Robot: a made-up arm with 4 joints. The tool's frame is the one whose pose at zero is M. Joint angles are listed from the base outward.
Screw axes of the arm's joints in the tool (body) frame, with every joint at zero. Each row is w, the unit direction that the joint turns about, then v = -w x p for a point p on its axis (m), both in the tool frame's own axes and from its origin. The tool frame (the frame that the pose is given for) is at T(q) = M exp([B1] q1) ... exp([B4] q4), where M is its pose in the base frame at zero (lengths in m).
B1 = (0, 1, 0, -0.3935, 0, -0.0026)
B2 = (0, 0, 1, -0.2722, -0.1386, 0)
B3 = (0, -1, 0, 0.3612, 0, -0.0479)
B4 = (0, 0, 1, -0.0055, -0.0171, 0)
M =
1 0 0 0.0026
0 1 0 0.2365
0 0 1 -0.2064
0 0 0 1
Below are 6 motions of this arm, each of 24 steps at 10 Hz.
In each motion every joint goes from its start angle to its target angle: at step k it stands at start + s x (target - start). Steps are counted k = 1, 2, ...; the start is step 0. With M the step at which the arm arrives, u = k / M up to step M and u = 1 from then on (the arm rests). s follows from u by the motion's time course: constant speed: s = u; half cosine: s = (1 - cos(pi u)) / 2; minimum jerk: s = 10 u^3 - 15 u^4 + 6 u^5.
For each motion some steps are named. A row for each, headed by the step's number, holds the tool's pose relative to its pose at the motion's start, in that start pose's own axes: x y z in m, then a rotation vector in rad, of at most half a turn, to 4 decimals.
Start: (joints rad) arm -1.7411 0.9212 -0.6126 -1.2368
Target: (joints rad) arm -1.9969 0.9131 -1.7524 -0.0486
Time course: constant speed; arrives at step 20
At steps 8, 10, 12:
8: -0.0284 -0.1312 0.0336 -0.3618 0.1702 0.4058
10: -0.0372 -0.1593 0.0511 -0.4375 0.2436 0.4990
12: -0.0465 -0.1847 0.0717 -0.5050 0.3284 0.5878

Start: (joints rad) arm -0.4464 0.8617 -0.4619 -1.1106
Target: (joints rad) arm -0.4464 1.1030 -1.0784 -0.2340
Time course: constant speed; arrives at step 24
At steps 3, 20, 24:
3: -0.0078 -0.0376 0.0000 -0.0742 0.0254 0.1360
20: -0.0151 -0.2438 0.0475 -0.4598 0.2945 0.8659
24: -0.0089 -0.2868 0.0694 -0.5391 0.3907 1.0215

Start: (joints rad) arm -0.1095 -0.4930 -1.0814 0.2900
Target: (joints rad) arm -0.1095 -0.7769 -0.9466 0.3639
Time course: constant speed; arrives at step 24
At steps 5, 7, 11, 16, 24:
5: 0.0242 0.0184 0.0134 0.0413 -0.0420 -0.0131
7: 0.0340 0.0254 0.0191 0.0574 -0.0589 -0.0188
11: 0.0536 0.0384 0.0314 0.0890 -0.0929 -0.0309
16: 0.0782 0.0532 0.0479 0.1272 -0.1356 -0.0473
24: 0.1175 0.0730 0.0770 0.1853 -0.2041 -0.0767

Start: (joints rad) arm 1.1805 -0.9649 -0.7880 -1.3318
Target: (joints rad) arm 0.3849 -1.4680 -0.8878 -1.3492
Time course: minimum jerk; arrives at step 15
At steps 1, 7, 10, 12, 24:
1: -0.0009 0.0004 0.0008 0.0014 0.0019 0.0002
7: -0.1327 0.0207 0.1548 0.2055 0.3305 0.0644
10: -0.2030 -0.0252 0.3083 0.3254 0.6167 0.1542
12: -0.2186 -0.0616 0.3764 0.3638 0.7429 0.2041
24: -0.2218 -0.0778 0.4020 0.3762 0.7911 0.2250

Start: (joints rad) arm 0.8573 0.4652 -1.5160 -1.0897
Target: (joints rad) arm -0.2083 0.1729 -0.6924 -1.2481
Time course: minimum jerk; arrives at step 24
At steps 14, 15, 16, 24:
14: 0.1891 0.3157 0.2742 1.1204 -0.4054 -0.4008
15: 0.2062 0.3228 0.3252 1.2447 -0.4516 -0.4397
16: 0.2197 0.3234 0.3731 1.3588 -0.4940 -0.4739
24: 0.2448 0.2879 0.5268 1.7284 -0.6317 -0.5741

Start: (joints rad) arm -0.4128 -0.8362 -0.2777 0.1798
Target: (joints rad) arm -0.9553 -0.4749 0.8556 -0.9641
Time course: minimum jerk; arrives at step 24
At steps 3, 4, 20, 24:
3: 0.0069 0.0001 0.0009 0.0005 -0.0245 -0.0111
4: 0.0153 0.0004 0.0022 0.0019 -0.0542 -0.0246
20: 0.2659 0.0750 0.3854 0.9650 -1.2451 -0.6073
24: 0.2626 0.0764 0.4079 1.0332 -1.2700 -0.6172

